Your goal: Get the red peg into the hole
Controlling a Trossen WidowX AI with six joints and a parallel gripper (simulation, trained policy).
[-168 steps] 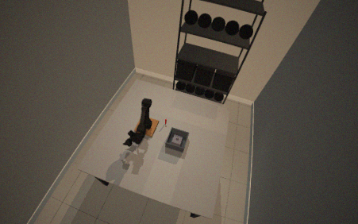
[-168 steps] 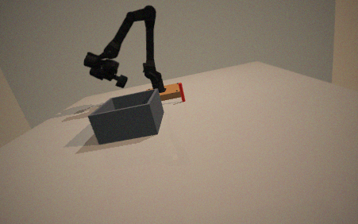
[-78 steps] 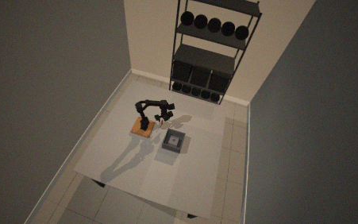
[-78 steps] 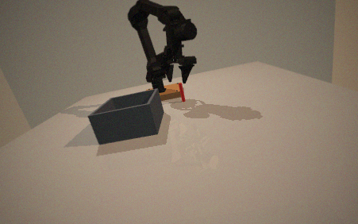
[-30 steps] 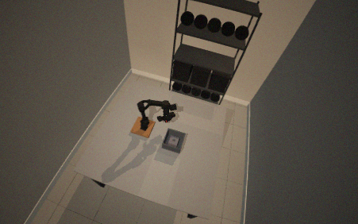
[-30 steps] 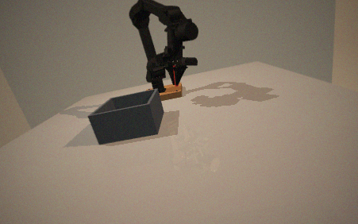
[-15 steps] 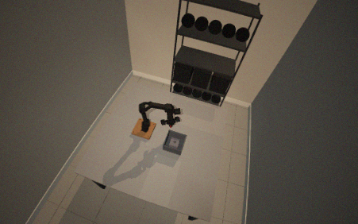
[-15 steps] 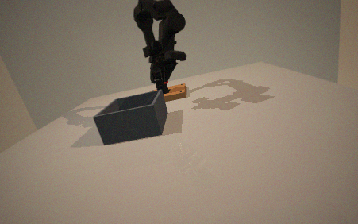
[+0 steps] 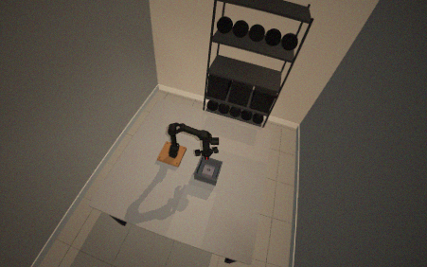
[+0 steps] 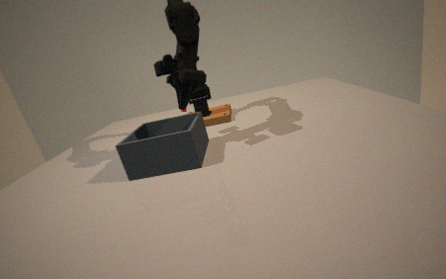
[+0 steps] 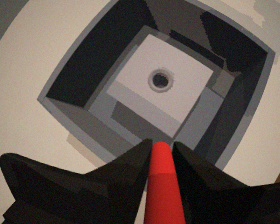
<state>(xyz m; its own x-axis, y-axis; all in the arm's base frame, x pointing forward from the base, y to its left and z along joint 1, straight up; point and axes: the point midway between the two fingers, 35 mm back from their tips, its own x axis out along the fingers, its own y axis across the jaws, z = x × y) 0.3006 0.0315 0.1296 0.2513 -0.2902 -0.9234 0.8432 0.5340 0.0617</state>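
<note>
Now: the red peg 30 mm above my gripper tip, 10 mm to the left of it and 10 mm behind it. Also, from my gripper tip: light plate: 80 mm below, 50 mm to the right, 40 mm ahead; dark box: 100 mm below, 50 mm to the right, 40 mm ahead.
</note>
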